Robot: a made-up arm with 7 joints. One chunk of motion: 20 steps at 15 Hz.
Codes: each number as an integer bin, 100 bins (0 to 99) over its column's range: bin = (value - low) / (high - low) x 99, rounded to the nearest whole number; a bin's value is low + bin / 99 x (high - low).
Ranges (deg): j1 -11..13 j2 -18..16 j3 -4..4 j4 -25..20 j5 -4..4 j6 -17..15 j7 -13..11
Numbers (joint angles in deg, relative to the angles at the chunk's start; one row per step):
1: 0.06 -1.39 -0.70 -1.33 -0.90 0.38 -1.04
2: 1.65 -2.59 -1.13 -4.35 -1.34 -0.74 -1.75
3: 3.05 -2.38 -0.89 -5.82 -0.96 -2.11 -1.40
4: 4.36 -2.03 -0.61 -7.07 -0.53 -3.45 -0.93
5: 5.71 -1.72 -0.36 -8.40 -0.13 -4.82 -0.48
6: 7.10 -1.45 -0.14 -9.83 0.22 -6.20 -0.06
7: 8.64 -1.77 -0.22 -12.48 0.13 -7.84 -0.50
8: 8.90 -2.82 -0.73 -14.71 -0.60 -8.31 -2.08
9: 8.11 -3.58 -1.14 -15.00 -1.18 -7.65 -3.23
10: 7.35 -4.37 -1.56 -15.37 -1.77 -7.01 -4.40
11: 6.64 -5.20 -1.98 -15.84 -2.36 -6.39 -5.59
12: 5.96 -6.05 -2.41 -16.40 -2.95 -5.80 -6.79
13: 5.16 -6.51 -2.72 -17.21 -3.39 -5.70 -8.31
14: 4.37 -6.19 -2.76 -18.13 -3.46 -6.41 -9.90
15: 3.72 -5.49 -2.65 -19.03 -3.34 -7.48 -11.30
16: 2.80 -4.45 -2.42 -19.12 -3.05 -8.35 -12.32
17: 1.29 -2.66 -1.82 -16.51 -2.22 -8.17 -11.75
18: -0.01 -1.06 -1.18 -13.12 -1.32 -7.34 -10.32
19: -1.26 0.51 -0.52 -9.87 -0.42 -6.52 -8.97
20: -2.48 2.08 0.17 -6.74 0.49 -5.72 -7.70
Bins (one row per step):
1: 46 48 41 52 38 54 49
2: 52 45 36 45 33 50 46
3: 58 45 38 42 38 46 48
4: 63 47 42 39 43 42 50
5: 69 47 45 37 48 38 52
6: 75 48 48 33 52 33 53
7: 81 47 47 28 51 28 52
8: 82 44 40 23 42 27 45
9: 79 42 35 22 35 29 40
10: 76 40 30 21 28 31 35
11: 73 37 25 20 20 33 31
12: 70 35 20 19 13 35 26
13: 67 33 16 17 8 35 19
14: 63 34 15 15 7 33 13
15: 61 36 17 13 8 29 7
16: 57 39 20 13 12 27 3
17: 51 45 27 19 22 27 5
18: 45 49 35 26 33 30 11
19: 40 54 43 33 44 32 17
20: 35 58 52 40 56 35 22

